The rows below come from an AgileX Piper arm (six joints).
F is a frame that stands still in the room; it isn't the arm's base.
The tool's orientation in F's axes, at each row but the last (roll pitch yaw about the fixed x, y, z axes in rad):
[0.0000, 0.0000, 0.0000]
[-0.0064, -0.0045, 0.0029]
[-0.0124, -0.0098, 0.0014]
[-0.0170, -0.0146, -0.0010]
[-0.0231, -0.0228, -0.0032]
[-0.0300, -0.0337, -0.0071]
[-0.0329, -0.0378, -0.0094]
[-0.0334, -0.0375, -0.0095]
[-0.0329, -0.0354, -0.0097]
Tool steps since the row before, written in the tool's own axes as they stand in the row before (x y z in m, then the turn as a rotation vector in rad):
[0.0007, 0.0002, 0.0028, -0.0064, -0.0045, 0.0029]
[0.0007, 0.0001, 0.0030, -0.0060, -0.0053, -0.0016]
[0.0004, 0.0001, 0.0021, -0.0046, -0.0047, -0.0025]
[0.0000, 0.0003, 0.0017, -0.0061, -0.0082, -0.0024]
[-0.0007, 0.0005, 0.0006, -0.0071, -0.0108, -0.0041]
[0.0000, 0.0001, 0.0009, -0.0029, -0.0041, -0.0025]
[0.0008, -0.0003, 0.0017, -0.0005, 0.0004, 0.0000]
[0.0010, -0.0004, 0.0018, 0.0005, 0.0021, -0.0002]
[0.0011, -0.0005, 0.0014, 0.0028, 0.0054, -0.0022]
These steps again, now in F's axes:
[0.0007, 0.0002, 0.0028, -0.0064, -0.0045, 0.0029]
[0.0007, 0.0001, 0.0030, -0.0060, -0.0053, -0.0016]
[0.0004, 0.0001, 0.0021, -0.0046, -0.0047, -0.0025]
[0.0000, 0.0003, 0.0017, -0.0061, -0.0082, -0.0023]
[-0.0007, 0.0005, 0.0006, -0.0070, -0.0109, -0.0040]
[0.0000, 0.0001, 0.0009, -0.0028, -0.0042, -0.0025]
[0.0007, -0.0003, 0.0017, -0.0005, 0.0004, 0.0000]
[0.0009, -0.0003, 0.0018, 0.0005, 0.0021, -0.0003]
[0.0010, -0.0005, 0.0015, 0.0029, 0.0053, -0.0023]

